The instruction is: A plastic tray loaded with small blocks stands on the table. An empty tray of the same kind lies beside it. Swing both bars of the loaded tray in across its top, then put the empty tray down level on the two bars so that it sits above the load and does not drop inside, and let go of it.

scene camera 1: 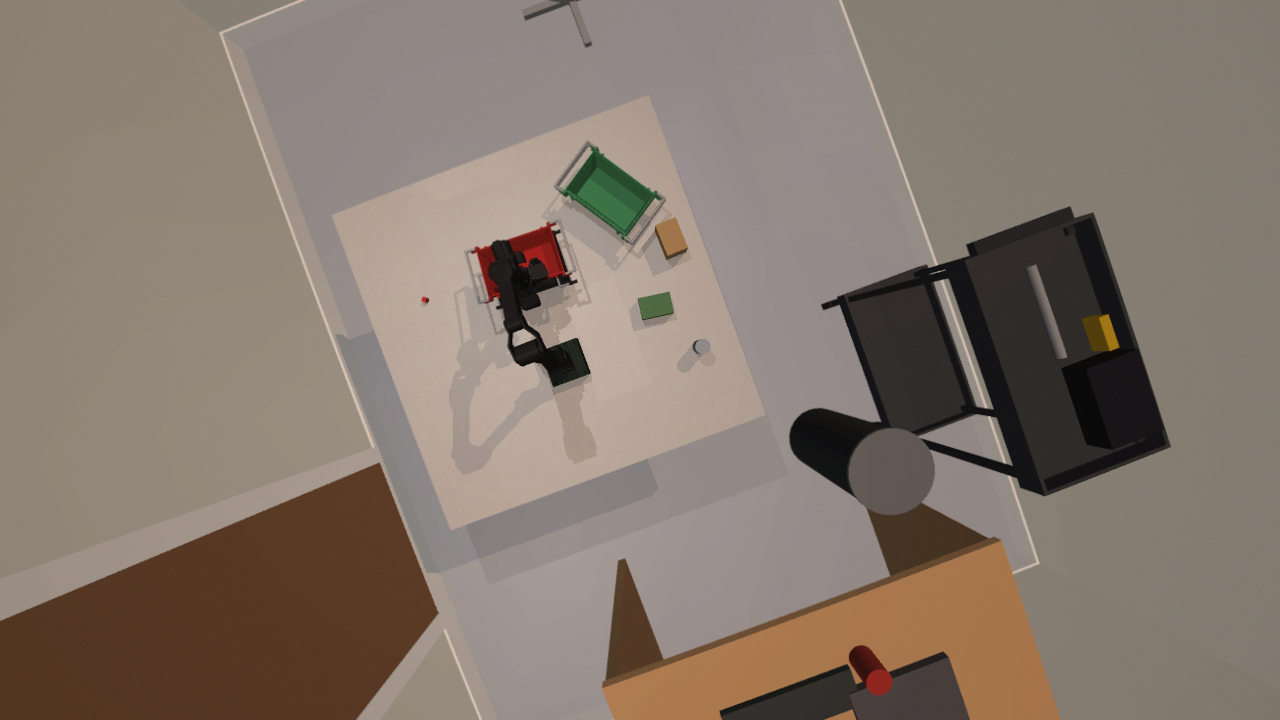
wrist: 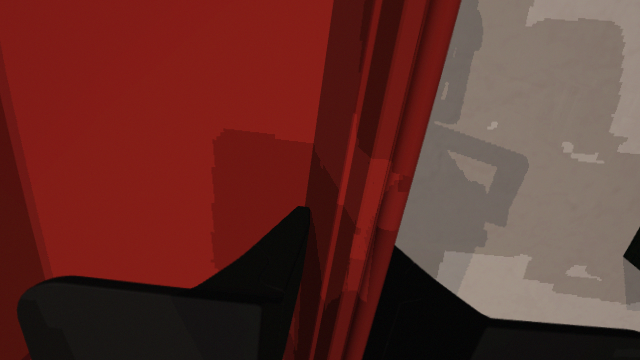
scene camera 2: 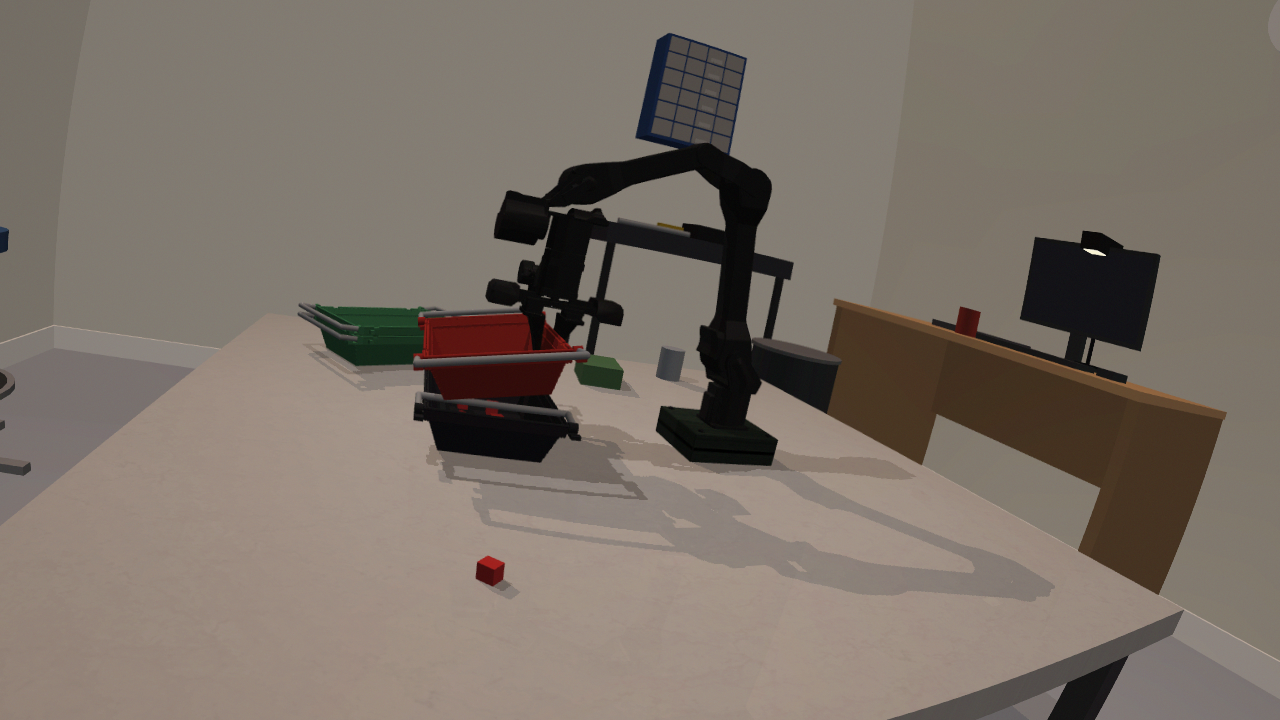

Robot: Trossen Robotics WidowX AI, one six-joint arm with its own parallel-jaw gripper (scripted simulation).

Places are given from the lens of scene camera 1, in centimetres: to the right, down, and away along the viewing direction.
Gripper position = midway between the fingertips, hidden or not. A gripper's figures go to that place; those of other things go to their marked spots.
gripper [scene camera 1: 530, 285]: -39, -26, 126
red tray [scene camera 1: 540, 243]: -36, -42, 129
